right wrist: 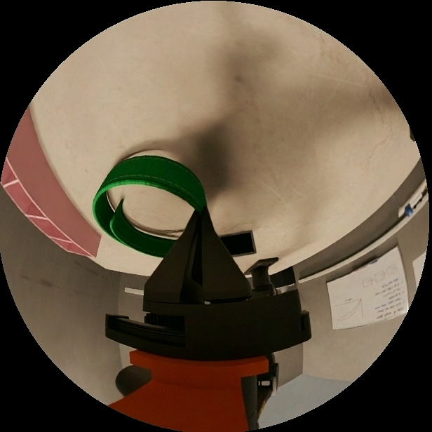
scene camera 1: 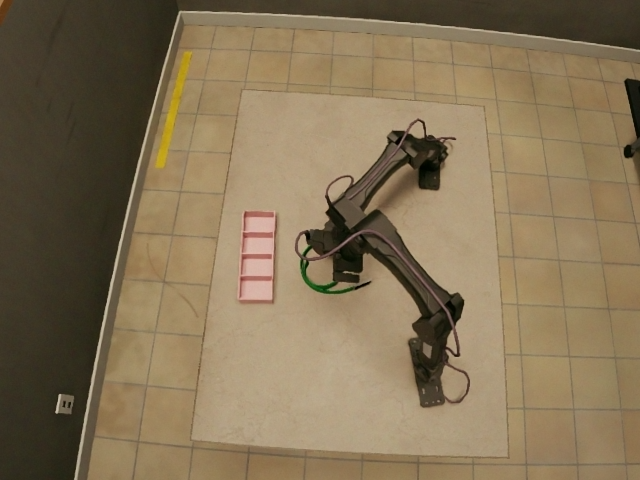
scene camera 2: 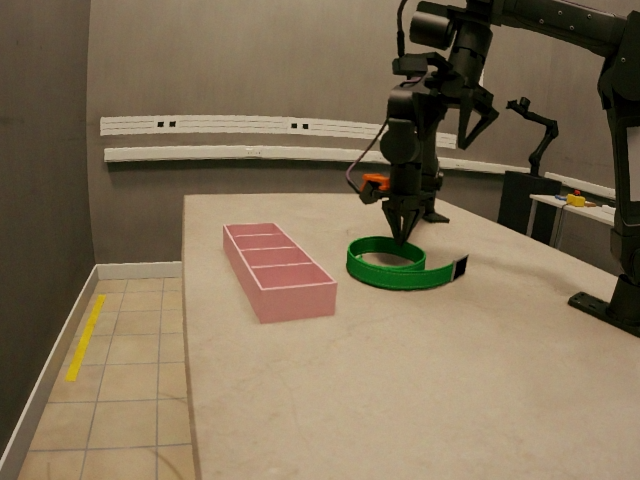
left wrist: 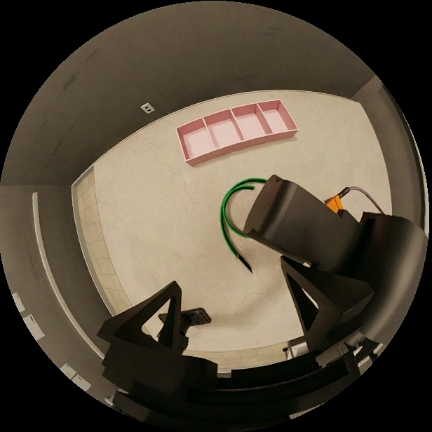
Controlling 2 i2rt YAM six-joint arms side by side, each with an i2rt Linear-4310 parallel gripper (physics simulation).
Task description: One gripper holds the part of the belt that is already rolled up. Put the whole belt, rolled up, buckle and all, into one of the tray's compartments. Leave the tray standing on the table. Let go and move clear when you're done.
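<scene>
The green belt (scene camera 1: 323,290) (scene camera 2: 382,273) (left wrist: 222,215) (right wrist: 150,167) stands on edge in a wide, loose loop. Its outer end runs off the loop to the black buckle (scene camera 1: 363,284) (scene camera 2: 459,268) (left wrist: 245,264) (right wrist: 239,243). My right gripper (scene camera 2: 401,242) (right wrist: 202,210) is shut on the loop's upper edge. My left gripper (left wrist: 226,276) is open and empty, high above the table beside the right arm. The pink tray (scene camera 1: 273,258) (scene camera 2: 299,303) (left wrist: 240,147) (right wrist: 40,145) stands on the table, its compartments empty. The arms hide part of the loop in scene camera 1 and the left wrist view.
The right arm's wrist (scene camera 2: 404,142) (left wrist: 300,220) rises over the loop, close beside the left gripper. The two arms overlap in scene camera 1. The table (scene camera 1: 289,387) (scene camera 2: 361,392) ends a little beyond the tray, on its far side from the belt.
</scene>
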